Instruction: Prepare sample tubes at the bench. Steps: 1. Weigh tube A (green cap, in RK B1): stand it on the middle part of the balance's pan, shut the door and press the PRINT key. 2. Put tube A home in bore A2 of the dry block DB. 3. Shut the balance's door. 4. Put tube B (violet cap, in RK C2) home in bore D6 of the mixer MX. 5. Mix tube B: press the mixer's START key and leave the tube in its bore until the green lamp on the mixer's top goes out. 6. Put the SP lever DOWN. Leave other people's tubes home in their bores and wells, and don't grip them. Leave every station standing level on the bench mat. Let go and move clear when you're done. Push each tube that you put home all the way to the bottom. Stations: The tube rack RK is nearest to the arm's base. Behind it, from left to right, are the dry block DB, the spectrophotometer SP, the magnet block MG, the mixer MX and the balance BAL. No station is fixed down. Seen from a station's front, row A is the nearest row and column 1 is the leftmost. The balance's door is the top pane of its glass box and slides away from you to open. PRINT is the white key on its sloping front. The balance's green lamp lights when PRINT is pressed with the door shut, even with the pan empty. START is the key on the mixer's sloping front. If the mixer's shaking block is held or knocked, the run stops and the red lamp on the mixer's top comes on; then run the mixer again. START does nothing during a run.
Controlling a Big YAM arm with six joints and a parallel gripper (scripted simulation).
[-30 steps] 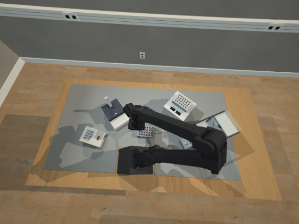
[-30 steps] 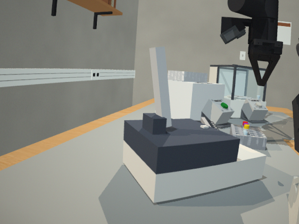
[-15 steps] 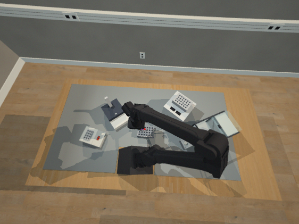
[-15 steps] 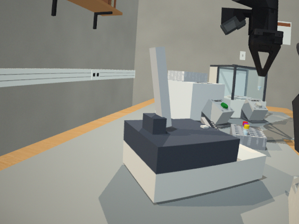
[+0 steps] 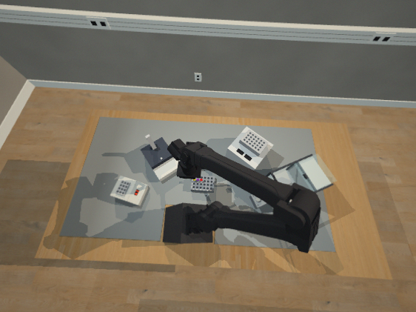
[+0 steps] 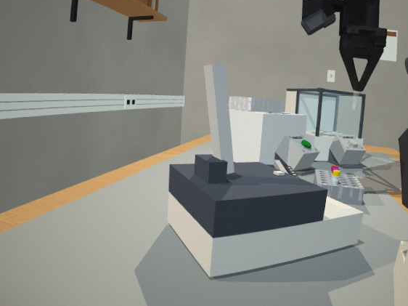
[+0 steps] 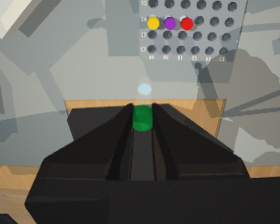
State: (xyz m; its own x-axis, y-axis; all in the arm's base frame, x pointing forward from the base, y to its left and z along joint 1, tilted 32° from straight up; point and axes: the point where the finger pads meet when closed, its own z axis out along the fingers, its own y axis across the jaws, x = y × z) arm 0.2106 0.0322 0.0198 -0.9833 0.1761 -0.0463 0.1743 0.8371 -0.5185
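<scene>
Right now the eight-sided pan is 470 mm to the right of my hand, 130 mm below it and 80 mm behind it. From my hand the other things lie so: rack RK (190 mm below, 60 mm to the right); then violet-capped tube B (180 mm below, 30 mm to the right, 10 mm ahead); then magnet block (180 mm below, 120 mm ahead, 50 mm to the right).
</scene>
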